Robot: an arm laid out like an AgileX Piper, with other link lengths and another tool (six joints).
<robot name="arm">
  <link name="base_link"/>
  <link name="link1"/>
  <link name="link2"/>
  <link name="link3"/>
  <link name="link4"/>
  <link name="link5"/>
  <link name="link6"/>
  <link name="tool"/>
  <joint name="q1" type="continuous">
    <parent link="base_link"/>
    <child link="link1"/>
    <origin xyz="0 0 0.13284" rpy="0 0 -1.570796"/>
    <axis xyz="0 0 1"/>
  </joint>
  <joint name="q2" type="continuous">
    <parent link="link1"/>
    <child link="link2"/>
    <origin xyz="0 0 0" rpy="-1.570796 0 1.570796"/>
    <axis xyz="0 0 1"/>
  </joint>
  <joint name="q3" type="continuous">
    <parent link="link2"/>
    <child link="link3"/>
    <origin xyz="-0.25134 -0.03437 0" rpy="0 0 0"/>
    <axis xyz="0 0 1"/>
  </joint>
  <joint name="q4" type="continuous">
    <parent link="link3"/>
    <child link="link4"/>
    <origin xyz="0.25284 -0.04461 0" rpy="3.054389 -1.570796 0"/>
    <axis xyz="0 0 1"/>
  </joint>
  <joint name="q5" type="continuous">
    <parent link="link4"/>
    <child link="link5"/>
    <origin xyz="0 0 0" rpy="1.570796 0 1.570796"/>
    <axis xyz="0 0 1"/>
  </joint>
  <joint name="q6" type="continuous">
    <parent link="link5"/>
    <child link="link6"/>
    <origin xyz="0 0.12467 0" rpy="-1.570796 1.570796 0"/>
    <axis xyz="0 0 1"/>
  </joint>
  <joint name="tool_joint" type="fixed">
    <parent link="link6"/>
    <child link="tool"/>
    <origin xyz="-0.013 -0.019 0.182" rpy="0 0.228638 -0.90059"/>
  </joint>
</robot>
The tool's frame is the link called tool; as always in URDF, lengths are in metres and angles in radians. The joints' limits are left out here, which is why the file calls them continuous.
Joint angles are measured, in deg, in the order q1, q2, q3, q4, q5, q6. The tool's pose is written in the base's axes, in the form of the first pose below.
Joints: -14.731, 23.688, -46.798, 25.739, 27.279, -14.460
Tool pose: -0.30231 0.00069 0.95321 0.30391; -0.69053 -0.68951 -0.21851 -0.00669; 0.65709 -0.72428 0.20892 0.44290; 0 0 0 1
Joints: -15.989, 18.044, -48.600, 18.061, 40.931, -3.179
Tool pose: -0.23836 -0.09913 0.96610 0.27523; -0.72899 -0.63901 -0.24543 -0.00463; 0.64168 -0.76278 0.08005 0.41079; 0 0 0 1
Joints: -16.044, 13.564, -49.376, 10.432, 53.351, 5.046
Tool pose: -0.19488 -0.24201 0.95050 0.24785; -0.74314 -0.59603 -0.30412 -0.01563; 0.64012 -0.76563 -0.06370 0.36679; 0 0 0 1
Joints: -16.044, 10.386, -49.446, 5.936, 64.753, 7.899
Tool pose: -0.13241 -0.38002 0.91545 0.22156; -0.74362 -0.57257 -0.34524 -0.02419; 0.65536 -0.72646 -0.20678 0.31861; 0 0 0 1
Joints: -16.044, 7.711, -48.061, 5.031, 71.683, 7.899
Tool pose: -0.06917 -0.45212 0.88927 0.20377; -0.74890 -0.56537 -0.34570 -0.02199; 0.65907 -0.68988 -0.29949 0.28214; 0 0 0 1
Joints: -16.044, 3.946, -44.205, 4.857, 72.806, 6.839
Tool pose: -0.04752 -0.46445 0.88432 0.19773; -0.74029 -0.57800 -0.34335 -0.02055; 0.67061 -0.67097 -0.31636 0.25948; 0 0 0 1
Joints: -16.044, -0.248, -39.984, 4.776, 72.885, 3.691
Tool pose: -0.02210 -0.45717 0.88910 0.19451; -0.70781 -0.62091 -0.33687 -0.01887; 0.70606 -0.63676 -0.30987 0.24006; 0 0 0 1
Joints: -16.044, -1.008, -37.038, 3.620, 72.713, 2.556
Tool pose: 0.00399 -0.48572 0.87411 0.19571; -0.69270 -0.63178 -0.34790 -0.02482; 0.72122 -0.60410 -0.33898 0.21991; 0 0 0 1
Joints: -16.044, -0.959, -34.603, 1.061, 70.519, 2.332
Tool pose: -0.00505 -0.51271 0.85854 0.20002; -0.66859 -0.63671 -0.38417 -0.03937; 0.74361 -0.57596 -0.33958 0.21030; 0 0 0 1
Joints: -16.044, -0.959, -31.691, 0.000, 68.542, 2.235
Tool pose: 0.00252 -0.53110 0.84730 0.20530; -0.66072 -0.63690 -0.39725 -0.04630; 0.75063 -0.55883 -0.35252 0.19623; 0 0 0 1
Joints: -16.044, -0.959, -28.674, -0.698, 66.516, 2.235
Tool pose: 0.01248 -0.54626 0.83752 0.21062; -0.65717 -0.63577 -0.40488 -0.05129; 0.75364 -0.54534 -0.36692 0.18124; 0 0 0 1
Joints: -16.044, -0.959, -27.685, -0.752, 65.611, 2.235
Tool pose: 0.01349 -0.54740 0.83677 0.21305; -0.65683 -0.63582 -0.40535 -0.05223; 0.75392 -0.54415 -0.36812 0.17740; 0 0 0 1
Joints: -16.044, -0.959, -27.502, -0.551, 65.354, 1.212
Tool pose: 0.02270 -0.54131 0.84051 0.21395; -0.64747 -0.64856 -0.40020 -0.05113; 0.76176 -0.53512 -0.36520 0.17694; 0 0 0 1
